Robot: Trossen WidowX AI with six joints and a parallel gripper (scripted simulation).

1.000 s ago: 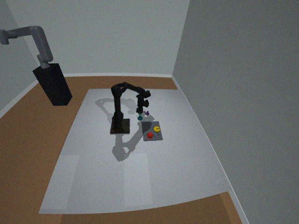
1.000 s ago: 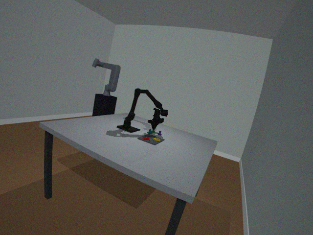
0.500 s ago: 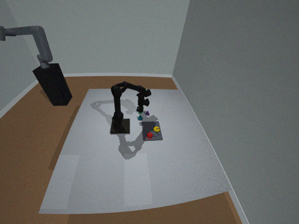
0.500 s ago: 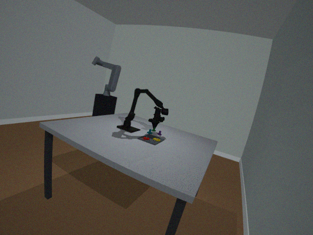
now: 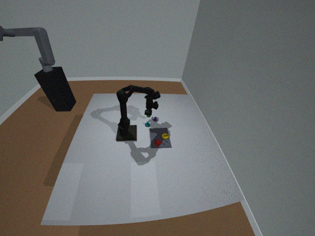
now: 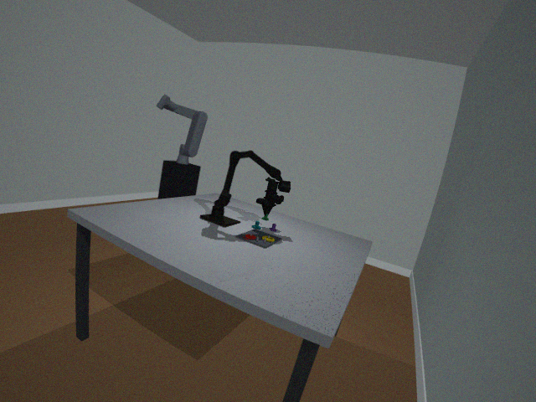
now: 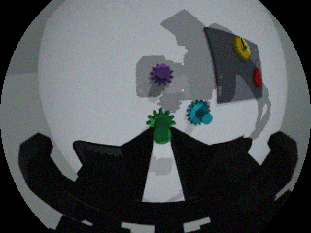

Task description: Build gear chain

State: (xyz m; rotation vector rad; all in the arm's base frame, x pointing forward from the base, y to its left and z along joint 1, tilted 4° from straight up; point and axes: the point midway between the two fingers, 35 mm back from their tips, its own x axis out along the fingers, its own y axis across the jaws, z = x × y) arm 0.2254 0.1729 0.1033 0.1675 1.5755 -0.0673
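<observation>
Now: the red gear 29 cm to the right of my gripper tip, 7 cm ahead of it and 6 cm below it. Round my gripper tip: green gear: 1 cm below; then purple gear: 7 cm ahead, 6 cm below, 1 cm to the right; then teal gear: 8 cm to the right, 6 cm below, 1 cm behind.
</observation>
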